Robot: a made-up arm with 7 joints. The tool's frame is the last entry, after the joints. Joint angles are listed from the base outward. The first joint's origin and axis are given. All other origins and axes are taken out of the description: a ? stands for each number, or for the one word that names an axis. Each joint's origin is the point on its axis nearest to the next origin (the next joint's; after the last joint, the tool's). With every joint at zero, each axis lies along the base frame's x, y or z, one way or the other. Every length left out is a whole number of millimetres.
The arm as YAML. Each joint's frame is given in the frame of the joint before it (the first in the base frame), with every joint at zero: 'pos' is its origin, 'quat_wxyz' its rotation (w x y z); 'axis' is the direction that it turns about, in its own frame. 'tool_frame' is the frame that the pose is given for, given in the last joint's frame.
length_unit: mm
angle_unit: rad
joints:
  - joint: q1
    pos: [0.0, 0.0, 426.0]
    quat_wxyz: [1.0, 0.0, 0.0, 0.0]
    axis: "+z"
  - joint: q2
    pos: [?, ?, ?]
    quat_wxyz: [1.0, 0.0, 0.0, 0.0]
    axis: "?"
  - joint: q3
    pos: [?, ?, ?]
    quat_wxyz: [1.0, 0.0, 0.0, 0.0]
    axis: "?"
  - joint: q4
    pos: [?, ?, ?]
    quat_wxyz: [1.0, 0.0, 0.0, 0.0]
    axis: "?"
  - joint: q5
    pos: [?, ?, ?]
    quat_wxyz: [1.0, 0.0, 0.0, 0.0]
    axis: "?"
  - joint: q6
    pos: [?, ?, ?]
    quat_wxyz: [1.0, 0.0, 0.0, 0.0]
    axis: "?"
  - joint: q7
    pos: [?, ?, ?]
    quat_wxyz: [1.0, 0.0, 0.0, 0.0]
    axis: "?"
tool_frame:
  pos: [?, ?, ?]
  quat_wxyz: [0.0, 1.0, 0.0, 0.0]
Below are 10 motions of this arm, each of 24 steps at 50 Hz.
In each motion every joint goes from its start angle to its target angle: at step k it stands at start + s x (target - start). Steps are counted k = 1, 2, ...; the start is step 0. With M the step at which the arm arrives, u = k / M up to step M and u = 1 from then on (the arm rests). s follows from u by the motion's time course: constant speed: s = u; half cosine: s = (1 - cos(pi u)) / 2; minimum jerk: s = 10 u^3 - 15 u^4 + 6 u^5.
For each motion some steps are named. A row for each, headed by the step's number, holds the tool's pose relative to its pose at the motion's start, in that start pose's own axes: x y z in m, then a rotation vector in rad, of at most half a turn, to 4 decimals.
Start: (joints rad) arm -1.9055 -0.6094 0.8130 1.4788 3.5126 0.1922 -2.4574
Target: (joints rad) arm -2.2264 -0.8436 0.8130 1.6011 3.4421 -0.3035 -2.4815
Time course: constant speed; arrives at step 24
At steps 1, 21, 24:
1: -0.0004 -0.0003 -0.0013 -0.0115 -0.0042 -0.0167
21: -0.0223 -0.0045 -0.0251 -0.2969 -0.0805 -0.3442
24: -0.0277 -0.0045 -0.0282 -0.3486 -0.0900 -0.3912

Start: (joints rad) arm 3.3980 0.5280 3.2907 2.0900 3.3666 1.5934 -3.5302
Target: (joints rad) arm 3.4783 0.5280 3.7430 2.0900 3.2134 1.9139 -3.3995
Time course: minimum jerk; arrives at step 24
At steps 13, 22, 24:
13: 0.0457 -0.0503 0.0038 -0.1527 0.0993 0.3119
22: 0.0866 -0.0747 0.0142 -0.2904 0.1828 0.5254
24: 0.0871 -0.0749 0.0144 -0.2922 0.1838 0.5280

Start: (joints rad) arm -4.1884 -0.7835 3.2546 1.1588 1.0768 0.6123 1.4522
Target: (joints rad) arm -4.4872 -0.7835 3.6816 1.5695 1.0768 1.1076 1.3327
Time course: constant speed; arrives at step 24
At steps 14, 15, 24:
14: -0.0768 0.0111 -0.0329 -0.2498 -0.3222 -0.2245
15: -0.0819 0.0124 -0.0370 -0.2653 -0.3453 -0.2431
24: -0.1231 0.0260 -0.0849 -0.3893 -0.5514 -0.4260

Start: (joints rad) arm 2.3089 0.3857 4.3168 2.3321 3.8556 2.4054 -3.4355
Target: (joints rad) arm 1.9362 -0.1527 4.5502 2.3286 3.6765 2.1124 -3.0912
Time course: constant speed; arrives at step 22
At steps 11, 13, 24:
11: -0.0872 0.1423 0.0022 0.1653 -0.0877 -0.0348
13: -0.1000 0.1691 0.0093 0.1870 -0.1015 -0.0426
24: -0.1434 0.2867 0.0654 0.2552 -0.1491 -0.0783

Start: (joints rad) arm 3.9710 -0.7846 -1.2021 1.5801 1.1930 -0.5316 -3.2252
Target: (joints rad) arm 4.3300 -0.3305 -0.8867 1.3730 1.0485 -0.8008 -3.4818
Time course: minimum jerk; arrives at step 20
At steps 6, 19, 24:
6: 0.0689 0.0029 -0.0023 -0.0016 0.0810 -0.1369
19: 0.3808 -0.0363 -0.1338 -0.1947 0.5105 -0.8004
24: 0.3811 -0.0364 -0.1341 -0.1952 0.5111 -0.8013

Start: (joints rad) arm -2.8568 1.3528 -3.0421 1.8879 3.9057 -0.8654 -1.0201
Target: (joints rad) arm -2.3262 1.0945 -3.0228 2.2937 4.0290 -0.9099 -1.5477
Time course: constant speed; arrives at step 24
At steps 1, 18, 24:
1: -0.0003 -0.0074 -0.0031 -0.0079 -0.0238 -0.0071
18: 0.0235 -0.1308 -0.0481 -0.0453 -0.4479 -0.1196
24: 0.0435 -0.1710 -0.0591 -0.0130 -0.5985 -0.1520

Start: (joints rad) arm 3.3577 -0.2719 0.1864 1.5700 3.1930 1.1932 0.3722
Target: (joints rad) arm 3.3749 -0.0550 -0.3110 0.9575 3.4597 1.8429 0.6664
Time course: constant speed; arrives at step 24
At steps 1, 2, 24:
1: 0.0036 -0.0119 -0.0058 0.0209 -0.0017 -0.0036
2: 0.0069 -0.0237 -0.0120 0.0417 -0.0039 -0.0078
24: -0.0169 -0.2266 -0.1909 0.3994 -0.1128 -0.2935

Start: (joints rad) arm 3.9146 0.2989 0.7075 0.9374 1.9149 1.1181 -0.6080
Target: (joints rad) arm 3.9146 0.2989 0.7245 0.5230 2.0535 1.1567 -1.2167
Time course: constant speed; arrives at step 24
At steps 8, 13, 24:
8: -0.0142 0.0377 -0.0080 -0.0350 0.0131 -0.0668
13: -0.0250 0.0600 -0.0144 -0.0596 0.0206 -0.1097
24: -0.0537 0.1051 -0.0322 -0.1227 0.0333 -0.2073

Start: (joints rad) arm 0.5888 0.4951 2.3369 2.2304 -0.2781 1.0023 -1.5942
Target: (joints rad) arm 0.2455 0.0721 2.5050 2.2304 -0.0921 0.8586 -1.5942
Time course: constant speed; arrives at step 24
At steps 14, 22, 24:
14: 0.1146 -0.0016 0.0591 0.0284 -0.0463 -0.1448
22: 0.1608 -0.0200 0.1144 0.0741 -0.0706 -0.2036
24: 0.1696 -0.0264 0.1301 0.0884 -0.0767 -0.2150

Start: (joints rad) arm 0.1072 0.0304 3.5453 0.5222 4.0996 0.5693 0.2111
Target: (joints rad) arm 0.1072 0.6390 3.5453 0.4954 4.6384 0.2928 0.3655
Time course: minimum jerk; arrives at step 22
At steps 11, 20, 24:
11: -0.0136 0.0146 -0.0835 -0.0831 -0.0594 0.3504
20: -0.0119 0.0162 -0.1684 -0.2446 -0.0431 0.6979
24: -0.0118 0.0161 -0.1695 -0.2472 -0.0423 0.7024

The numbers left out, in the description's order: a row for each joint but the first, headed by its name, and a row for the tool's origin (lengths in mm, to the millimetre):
q2: xyz 0.0 0.0 0.0, axis +y
q3: xyz 0.0 0.0 366.0, axis +z
q4: xyz 79.0 0.0 0.0, axis -y
q5: xyz 48.0 0.0 -212.0, axis -z
q6: xyz 0.0 0.0 0.0, axis +y
q7: xyz 66.0 0.0 -84.0, axis -z
tool: xyz 0.0 0.0 0.0

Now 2 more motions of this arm.
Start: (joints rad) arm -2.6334 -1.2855 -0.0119 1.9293 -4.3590 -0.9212 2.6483
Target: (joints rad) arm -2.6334 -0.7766 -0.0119 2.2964 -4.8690 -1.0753 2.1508
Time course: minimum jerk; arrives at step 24
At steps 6, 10, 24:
6: 0.0117 -0.0024 0.0125 -0.0197 -0.0348 -0.0946
10: 0.0393 -0.0115 0.0405 -0.0626 -0.1193 -0.3152
24: 0.1121 -0.0594 0.1037 -0.1569 -0.3688 -0.8902

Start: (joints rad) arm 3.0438 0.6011 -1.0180 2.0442 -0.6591 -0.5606 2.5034
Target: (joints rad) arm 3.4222 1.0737 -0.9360 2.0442 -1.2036 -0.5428 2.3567
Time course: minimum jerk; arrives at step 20
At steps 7, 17, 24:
7: -0.0914 0.0507 0.0150 -0.1107 -0.1810 -0.1421
17: -0.3626 0.2045 -0.0526 -0.2995 -0.7955 -0.6646
24: -0.3710 0.2099 -0.0579 -0.3017 -0.8183 -0.6853

